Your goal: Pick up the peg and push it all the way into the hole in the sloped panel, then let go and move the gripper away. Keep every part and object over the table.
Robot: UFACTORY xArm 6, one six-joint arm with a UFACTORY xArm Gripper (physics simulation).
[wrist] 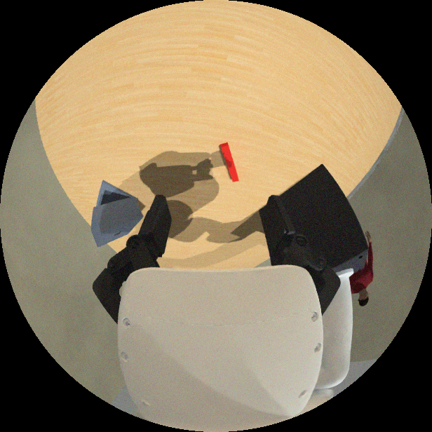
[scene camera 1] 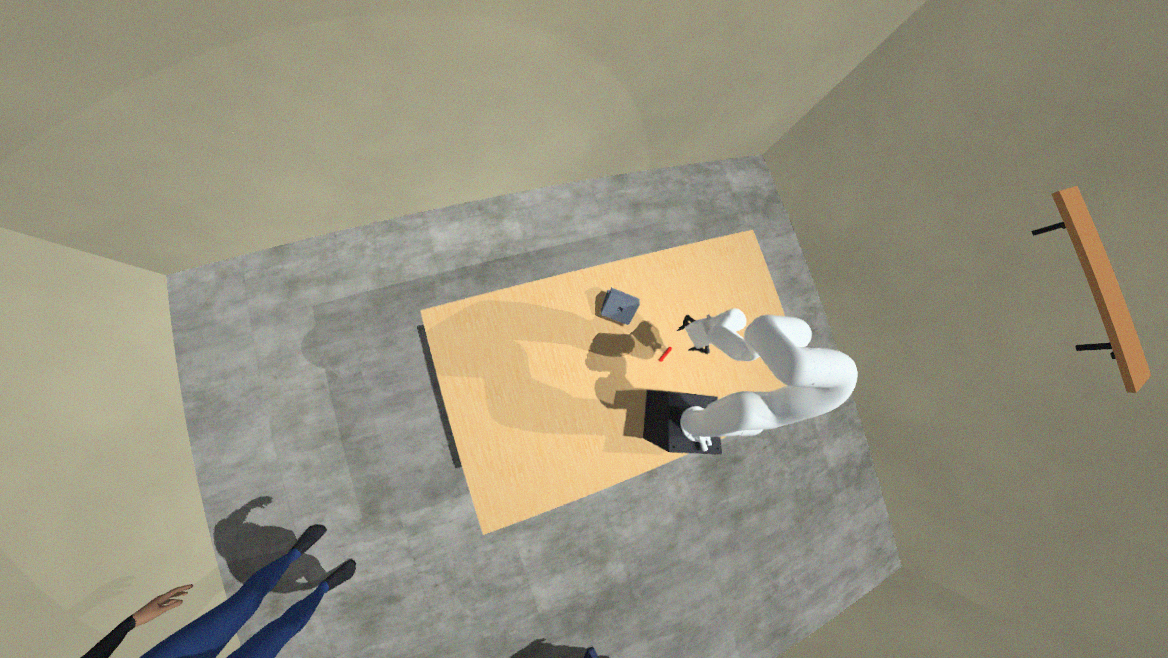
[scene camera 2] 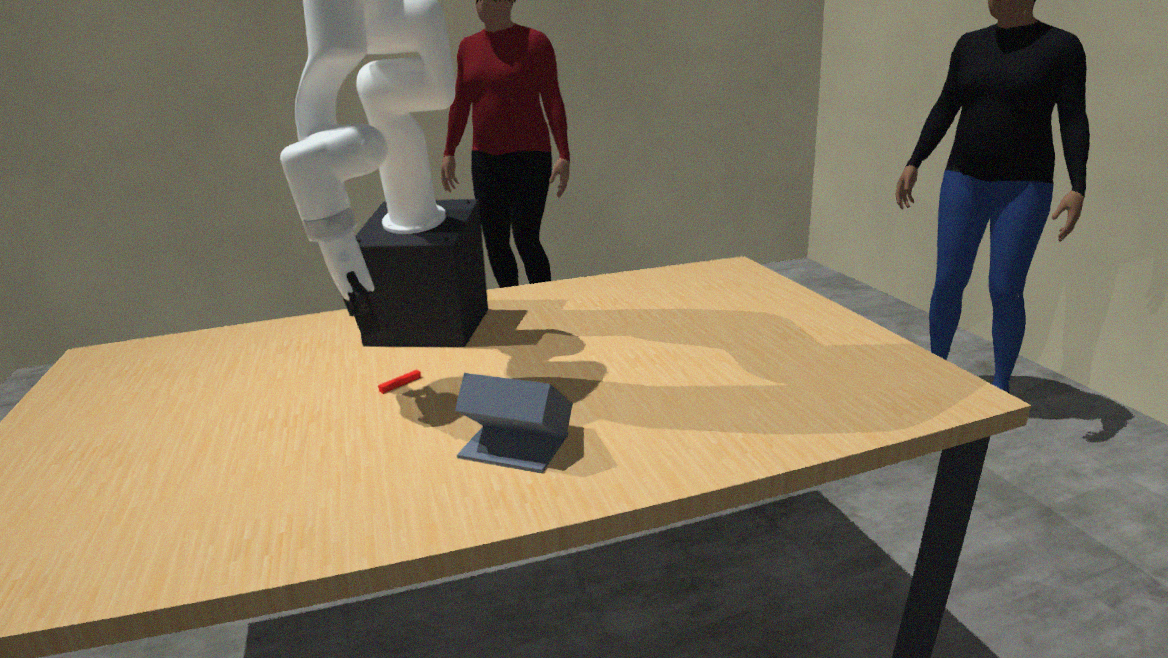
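The red peg lies flat on the table. The blue-grey block with the sloped panel stands on the table; a small dark hole shows in its upper face in scene camera 1. My gripper is open and empty, its fingers wide apart. It hangs above the table, to the right of the peg in scene camera 1. In the wrist view the peg lies ahead of the fingertips, between their lines, and the block is beyond the left finger. In scene camera 2 the fingers overlap in front of the black pedestal.
The black pedestal bears the arm's base and stands on the wooden table, near the peg. Arm shadows fall beside the peg and block. A person in red and one in black stand beyond the table.
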